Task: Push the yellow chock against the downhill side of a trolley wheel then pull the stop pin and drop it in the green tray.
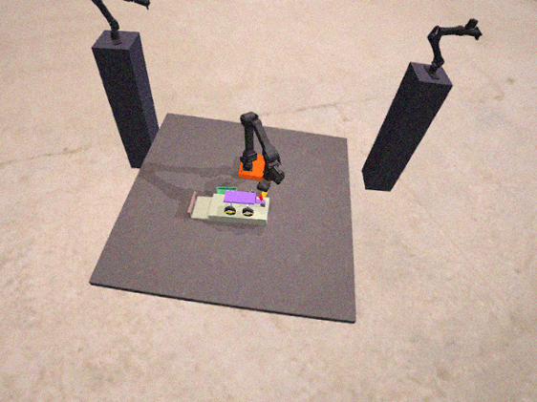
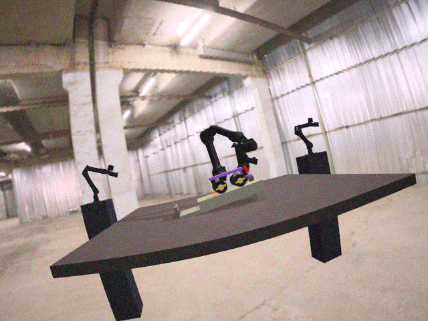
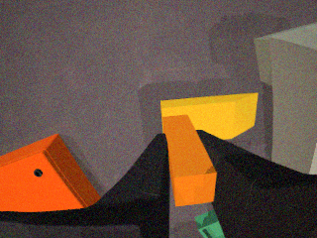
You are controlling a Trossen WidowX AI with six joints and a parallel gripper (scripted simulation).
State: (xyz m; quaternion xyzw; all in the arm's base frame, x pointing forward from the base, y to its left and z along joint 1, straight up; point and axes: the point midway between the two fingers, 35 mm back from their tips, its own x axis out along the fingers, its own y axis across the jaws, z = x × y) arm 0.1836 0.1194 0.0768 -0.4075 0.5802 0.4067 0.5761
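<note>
Now: gripper tip 14 cm short of the purple trolley, 14 cm to the left of it and 4 cm below it. The rest, counted from my gripper tip: yellow chock: 2 cm ahead, 1 cm to the right, 1 cm below; then brown bar: 12 cm ahead, 41 cm to the right, 5 cm below; then red-headed stop pin: 13 cm ahead, 3 cm to the right, 5 cm above.
</note>
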